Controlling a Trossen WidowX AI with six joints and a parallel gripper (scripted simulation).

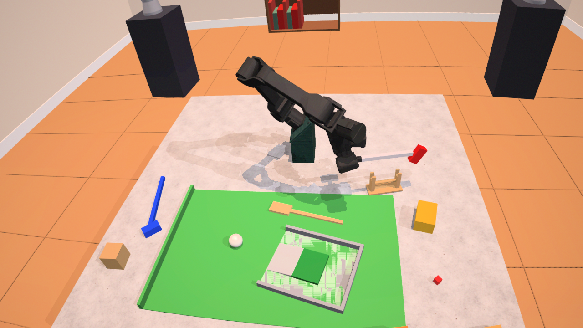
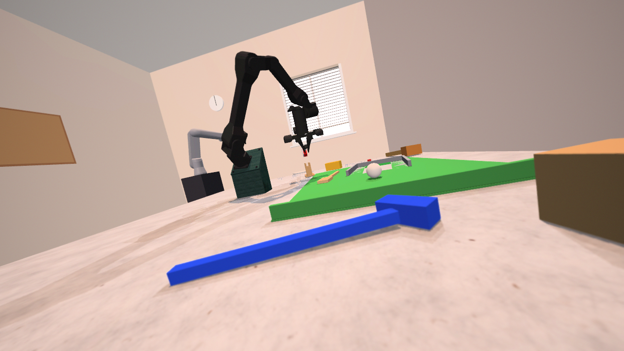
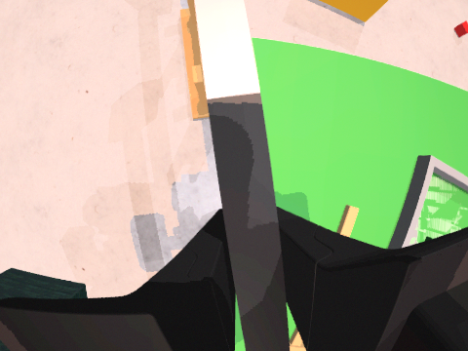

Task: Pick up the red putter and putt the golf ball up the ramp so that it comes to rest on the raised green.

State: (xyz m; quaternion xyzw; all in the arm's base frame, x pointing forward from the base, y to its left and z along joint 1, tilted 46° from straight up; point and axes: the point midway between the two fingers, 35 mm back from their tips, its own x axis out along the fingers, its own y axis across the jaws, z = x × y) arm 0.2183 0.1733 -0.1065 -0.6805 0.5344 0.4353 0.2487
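The red putter is 110 mm to the left of my gripper tip, 40 mm behind it and 30 mm above it. Also, from my gripper tip: green mat 260 mm ahead, 190 mm to the right, 120 mm below; wooden stand 120 mm to the left, 90 mm below, 40 mm behind; yellow block 260 mm to the left, 100 mm below, 90 mm ahead.
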